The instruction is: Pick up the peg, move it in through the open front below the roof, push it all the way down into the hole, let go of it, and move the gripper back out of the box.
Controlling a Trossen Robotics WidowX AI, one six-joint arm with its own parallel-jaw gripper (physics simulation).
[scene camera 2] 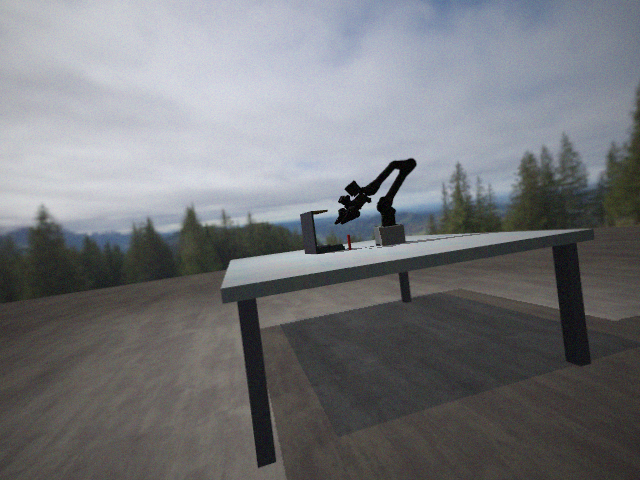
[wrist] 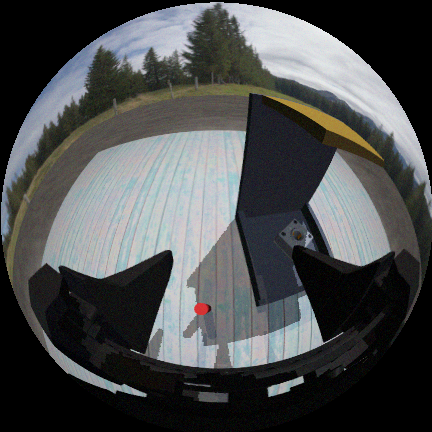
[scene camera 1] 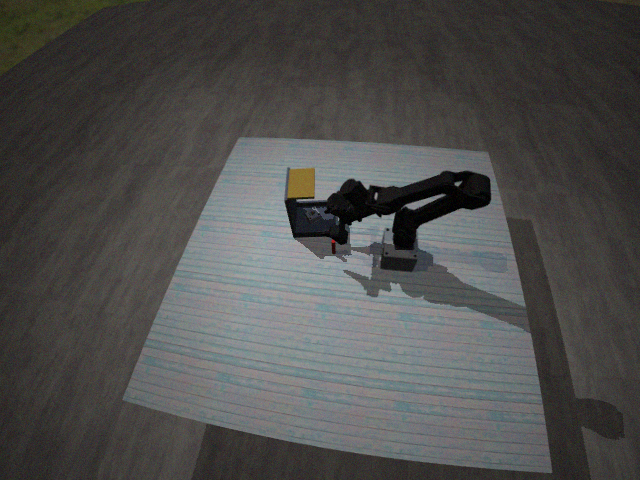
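Note:
The red peg stands upright on the table beside the box. The dark box has a tall back wall and a yellow roof. A light grey block with a round hole sits on the box floor, turned at an angle. My gripper is open and empty, above the level of the peg and outside the box. In the wrist view the peg lies between the fingers' directions, nearer the left finger, and the right fingertip overlaps the block's edge.
The box's low side walls rise beside its floor. The arm's grey base stands on the table, to the right of the box and peg in both scene views. Shadows of the arm and box fall around the peg.

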